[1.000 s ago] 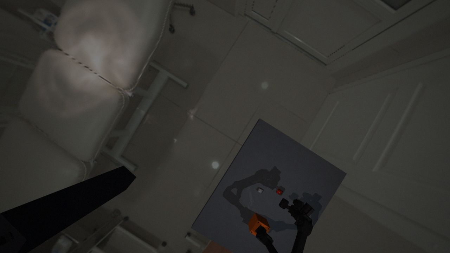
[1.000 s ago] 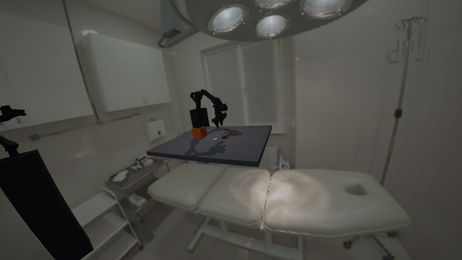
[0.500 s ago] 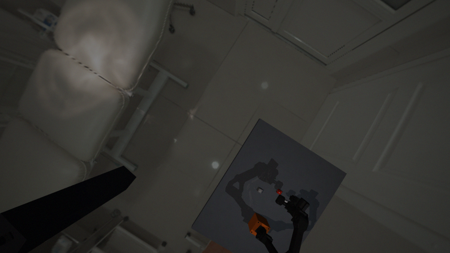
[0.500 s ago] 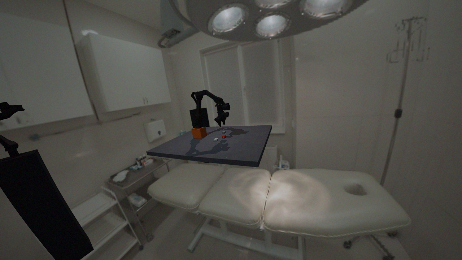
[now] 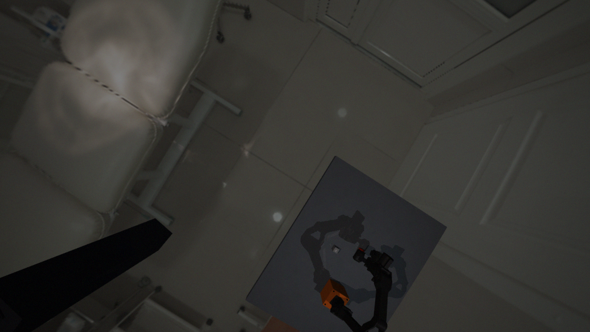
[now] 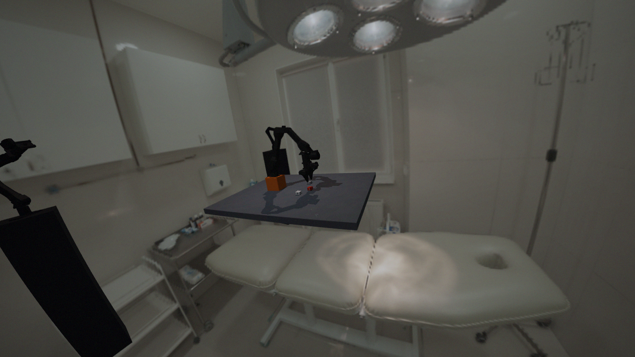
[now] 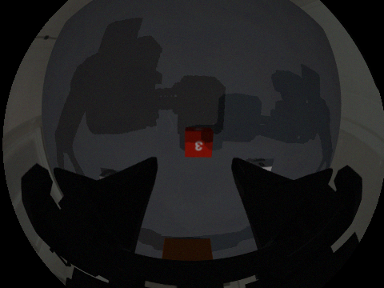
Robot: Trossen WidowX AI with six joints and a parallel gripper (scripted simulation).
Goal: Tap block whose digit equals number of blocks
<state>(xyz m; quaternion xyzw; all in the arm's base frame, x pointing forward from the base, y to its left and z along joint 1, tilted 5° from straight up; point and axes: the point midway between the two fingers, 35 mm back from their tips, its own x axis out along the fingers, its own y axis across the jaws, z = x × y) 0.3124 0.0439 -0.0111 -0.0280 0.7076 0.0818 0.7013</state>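
My gripper tip is 10 mm to the left of the small red block and 60 mm above it. From my gripper tip the other things lie so: white block (30 mm behind, 110 mm to the right, 60 mm below); then grey block (100 mm behind, 130 mm to the left, 60 mm below).
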